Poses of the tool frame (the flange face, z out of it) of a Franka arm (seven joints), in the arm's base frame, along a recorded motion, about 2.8 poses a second.
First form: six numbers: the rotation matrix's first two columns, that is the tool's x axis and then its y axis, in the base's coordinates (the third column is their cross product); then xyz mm.
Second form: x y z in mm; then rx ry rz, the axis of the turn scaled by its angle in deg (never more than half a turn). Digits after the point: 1 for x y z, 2 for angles.
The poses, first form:
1: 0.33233, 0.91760, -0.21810, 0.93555, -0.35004, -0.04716, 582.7, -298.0, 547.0
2: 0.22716, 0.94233, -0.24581, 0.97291, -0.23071, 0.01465, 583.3, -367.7, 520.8
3: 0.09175, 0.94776, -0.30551, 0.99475, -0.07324, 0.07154, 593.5, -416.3, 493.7
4: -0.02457, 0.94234, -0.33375, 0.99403, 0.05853, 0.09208, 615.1, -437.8, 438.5
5: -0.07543, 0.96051, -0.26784, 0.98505, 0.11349, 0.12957, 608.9, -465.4, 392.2
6: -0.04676, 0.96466, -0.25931, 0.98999, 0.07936, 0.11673, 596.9, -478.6, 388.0
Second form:
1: 582.7, -298.0, 547.0, 142.79, 99.59, -18.15
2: 583.3, -367.7, 520.8, 133.29, 105.18, -15.86
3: 593.5, -416.3, 493.7, 120.94, 111.11, -14.88
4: 615.1, -437.8, 438.5, 111.80, 116.70, -13.71
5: 608.9, -465.4, 392.2, 109.72, 120.88, -7.02
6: 596.9, -478.6, 388.0, 112.30, 119.78, -7.73
